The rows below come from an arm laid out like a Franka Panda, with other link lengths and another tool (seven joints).
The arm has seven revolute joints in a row. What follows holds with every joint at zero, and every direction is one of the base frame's.
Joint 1 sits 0.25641 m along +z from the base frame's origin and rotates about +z.
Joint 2 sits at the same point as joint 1 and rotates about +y.
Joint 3 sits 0.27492 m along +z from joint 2 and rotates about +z.
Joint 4 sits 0.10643 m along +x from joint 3 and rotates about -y.
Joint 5 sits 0.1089 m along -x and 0.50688 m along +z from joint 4 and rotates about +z.
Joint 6 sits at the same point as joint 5 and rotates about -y.
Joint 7 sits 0.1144 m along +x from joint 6 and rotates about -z.
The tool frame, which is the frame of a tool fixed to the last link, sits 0.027 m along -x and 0.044 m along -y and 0.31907 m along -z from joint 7; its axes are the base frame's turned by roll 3.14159, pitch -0.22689 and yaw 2.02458 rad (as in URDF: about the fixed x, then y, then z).
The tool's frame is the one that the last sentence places.
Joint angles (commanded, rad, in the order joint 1, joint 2, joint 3, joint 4, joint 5, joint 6, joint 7), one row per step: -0.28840, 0.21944, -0.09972, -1.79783, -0.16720, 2.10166, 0.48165; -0.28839, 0.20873, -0.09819, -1.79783, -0.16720, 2.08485, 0.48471; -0.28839, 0.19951, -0.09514, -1.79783, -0.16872, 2.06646, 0.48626; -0.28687, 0.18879, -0.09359, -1.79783, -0.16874, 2.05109, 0.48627; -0.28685, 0.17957, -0.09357, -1.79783, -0.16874, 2.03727, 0.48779; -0.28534, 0.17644, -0.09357, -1.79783, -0.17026, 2.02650, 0.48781; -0.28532, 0.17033, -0.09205, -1.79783, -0.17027, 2.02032, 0.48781; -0.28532, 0.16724, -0.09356, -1.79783, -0.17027, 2.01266, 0.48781; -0.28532, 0.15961, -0.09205, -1.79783, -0.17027, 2.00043, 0.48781
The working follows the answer.
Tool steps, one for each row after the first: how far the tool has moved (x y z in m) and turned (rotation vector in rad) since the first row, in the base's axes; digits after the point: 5 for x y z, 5 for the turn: -0.00278, 0.00206, 0.00647, 0.00242, 0.00483, -0.00438; -0.00590, 0.00498, 0.01175, 0.00469, 0.01330, -0.00544; -0.00782, 0.00784, 0.01839, 0.00653, 0.01737, -0.00503; -0.01064, 0.00867, 0.02406, 0.00812, 0.02121, -0.00884; -0.01304, 0.01008, 0.02557, 0.00915, 0.02883, -0.00862; -0.01351, 0.01138, 0.02955, 0.00952, 0.02870, -0.00815; -0.01593, 0.01085, 0.03124, 0.01073, 0.03299, -0.01096; -0.01808, 0.01259, 0.03584, 0.01250, 0.03707, -0.01156
Tool pose at each row, in the base's axes (x y z in m, rotation vector in rad; rounded; the steps above come from the unrounded poses): 0.68547, -0.35379, 0.07818, 2.52101, 1.81145, 0.14507; 0.68269, -0.35172, 0.08464, 2.52900, 1.80847, 0.14126; 0.67957, -0.34880, 0.08992, 2.53594, 1.81098, 0.13287; 0.67764, -0.34594, 0.09656, 2.53897, 1.81366, 0.12957; 0.67483, -0.34512, 0.10223, 2.54538, 1.81067, 0.12618; 0.67243, -0.34371, 0.10375, 2.54991, 1.81403, 0.11764; 0.67196, -0.34240, 0.10773, 2.54968, 1.81473, 0.11817; 0.66954, -0.34293, 0.10942, 2.55520, 1.81304, 0.11388; 0.66739, -0.34119, 0.11402, 2.55906, 1.81436, 0.11042

